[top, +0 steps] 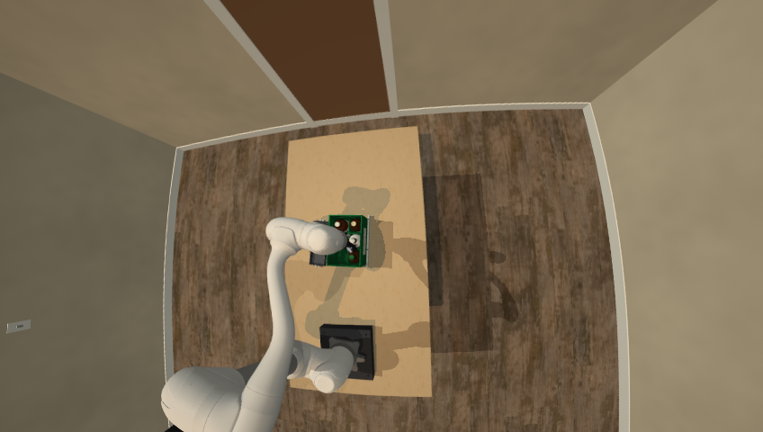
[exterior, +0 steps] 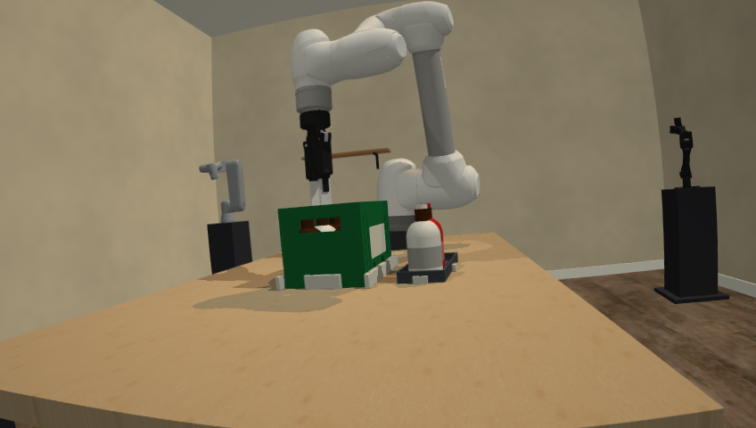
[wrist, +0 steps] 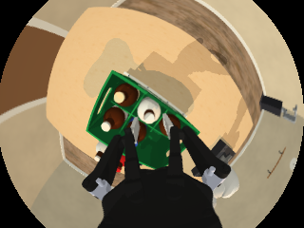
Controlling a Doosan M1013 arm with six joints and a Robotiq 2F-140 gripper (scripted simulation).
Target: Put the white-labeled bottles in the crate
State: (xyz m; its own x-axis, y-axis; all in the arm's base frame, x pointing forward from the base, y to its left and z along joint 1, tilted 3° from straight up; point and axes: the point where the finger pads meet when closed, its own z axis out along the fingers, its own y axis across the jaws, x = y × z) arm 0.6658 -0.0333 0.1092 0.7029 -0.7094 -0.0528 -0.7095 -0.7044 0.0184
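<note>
My hand is 60 mm short of the white-labeled bottle, 250 mm to the right of it and 120 mm above it. Also, from my hand: dark tray: 30 mm behind, 250 mm to the left, 190 mm below; green crate: 40 mm to the left, 120 mm below; red-labeled bottle: 30 mm behind, 250 mm to the left, 120 mm below.
</note>
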